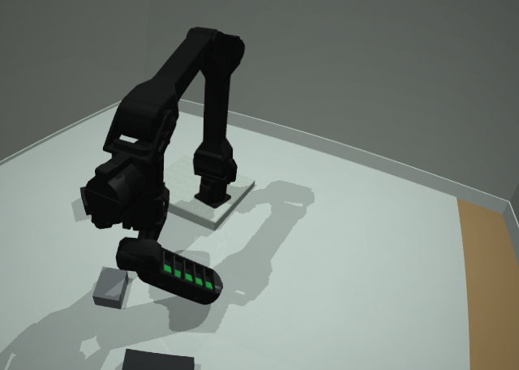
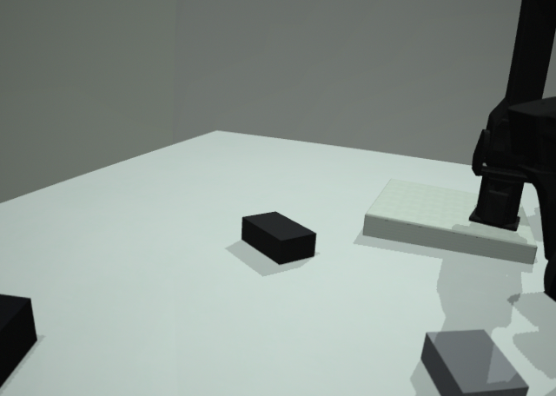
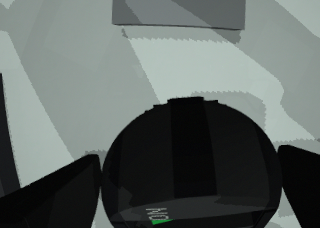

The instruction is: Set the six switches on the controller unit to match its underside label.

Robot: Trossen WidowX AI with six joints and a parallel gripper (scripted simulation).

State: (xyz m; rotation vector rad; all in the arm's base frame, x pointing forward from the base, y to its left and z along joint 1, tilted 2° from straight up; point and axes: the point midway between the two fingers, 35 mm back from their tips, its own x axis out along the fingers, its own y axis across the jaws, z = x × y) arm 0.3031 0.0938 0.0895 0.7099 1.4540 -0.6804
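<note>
The grey block is 70 mm below my gripper tip, 60 mm to the right of it and 50 mm ahead of it.
</note>
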